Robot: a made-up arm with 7 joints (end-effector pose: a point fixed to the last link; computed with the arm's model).
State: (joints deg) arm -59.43 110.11 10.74 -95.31 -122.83 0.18 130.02
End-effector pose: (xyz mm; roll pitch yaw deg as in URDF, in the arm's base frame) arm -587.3 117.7 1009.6 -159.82 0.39 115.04
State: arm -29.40 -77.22 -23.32 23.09 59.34 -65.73 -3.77
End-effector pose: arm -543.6 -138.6 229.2 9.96 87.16 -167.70
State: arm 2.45 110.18 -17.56 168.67 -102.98 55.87 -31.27
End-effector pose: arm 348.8 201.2 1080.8 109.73 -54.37 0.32
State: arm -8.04 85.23 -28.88 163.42 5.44 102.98 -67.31
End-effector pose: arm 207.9 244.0 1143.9 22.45 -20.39 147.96
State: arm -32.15 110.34 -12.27 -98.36 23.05 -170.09 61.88
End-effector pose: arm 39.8 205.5 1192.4 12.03 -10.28 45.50
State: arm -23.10 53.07 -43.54 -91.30 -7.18 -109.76 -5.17
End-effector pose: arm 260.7 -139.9 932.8 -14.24 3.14 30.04
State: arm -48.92 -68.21 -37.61 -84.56 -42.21 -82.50 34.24
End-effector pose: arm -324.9 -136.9 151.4 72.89 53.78 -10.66
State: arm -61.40 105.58 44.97 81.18 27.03 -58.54 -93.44
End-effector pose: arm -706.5 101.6 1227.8 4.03 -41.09 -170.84
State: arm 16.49 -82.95 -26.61 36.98 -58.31 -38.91 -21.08
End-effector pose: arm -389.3 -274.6 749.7 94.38 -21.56 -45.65
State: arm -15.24 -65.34 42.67 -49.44 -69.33 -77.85 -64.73
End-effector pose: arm -513.5 -201.8 905.2 6.01 -47.48 47.32
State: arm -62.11 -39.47 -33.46 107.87 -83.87 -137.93 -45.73
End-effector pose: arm -189.0 -392.6 243.0 -26.91 21.44 -71.60
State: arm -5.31 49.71 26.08 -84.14 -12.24 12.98 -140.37
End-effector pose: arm 261.8 -85.7 826.9 146.02 68.98 -91.66
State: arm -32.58 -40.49 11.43 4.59 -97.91 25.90 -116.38
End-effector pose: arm -539.4 -150.0 380.9 -74.58 62.20 99.82
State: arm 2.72 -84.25 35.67 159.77 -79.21 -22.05 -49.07
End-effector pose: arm -643.9 -133.3 675.1 -154.92 29.46 163.22
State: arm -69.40 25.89 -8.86 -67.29 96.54 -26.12 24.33
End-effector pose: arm -435.3 -333.8 763.5 73.97 17.74 -159.48
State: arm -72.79 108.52 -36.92 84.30 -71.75 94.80 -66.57
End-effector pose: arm -420.1 160.2 782.5 -119.64 58.77 89.00
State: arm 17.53 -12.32 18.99 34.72 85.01 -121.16 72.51
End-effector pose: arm 19.9 -303.5 856.8 -108.60 58.96 72.73
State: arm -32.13 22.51 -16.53 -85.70 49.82 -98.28 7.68
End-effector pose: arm -109.3 -385.2 914.7 75.44 -69.58 -78.02
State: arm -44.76 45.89 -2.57 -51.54 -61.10 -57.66 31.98
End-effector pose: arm -158.1 -209.1 1045.0 -34.34 -13.05 29.57
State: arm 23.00 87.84 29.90 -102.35 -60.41 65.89 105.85
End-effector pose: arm 450.1 73.9 899.7 -160.80 -9.45 -168.71
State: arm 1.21 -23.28 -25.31 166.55 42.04 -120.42 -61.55
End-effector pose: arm -88.8 -225.4 542.2 -46.72 48.27 71.63
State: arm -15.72 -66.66 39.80 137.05 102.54 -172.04 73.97
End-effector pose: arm -648.4 -170.4 814.9 -55.24 -58.56 -10.68
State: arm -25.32 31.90 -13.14 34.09 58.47 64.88 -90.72
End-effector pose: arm 141.3 -73.4 781.0 30.36 46.70 93.72
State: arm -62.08 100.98 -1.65 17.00 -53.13 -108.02 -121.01
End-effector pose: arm -457.1 176.4 1232.1 11.85 -55.75 -152.37
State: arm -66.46 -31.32 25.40 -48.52 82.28 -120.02 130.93
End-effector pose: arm -443.1 -184.7 354.7 -130.21 -0.86 -6.12
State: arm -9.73 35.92 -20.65 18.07 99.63 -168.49 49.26
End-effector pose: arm 161.5 -235.2 730.5 156.09 45.93 -28.97
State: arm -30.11 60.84 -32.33 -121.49 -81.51 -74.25 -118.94
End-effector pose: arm 18.6 -47.0 779.1 90.00 26.79 154.39
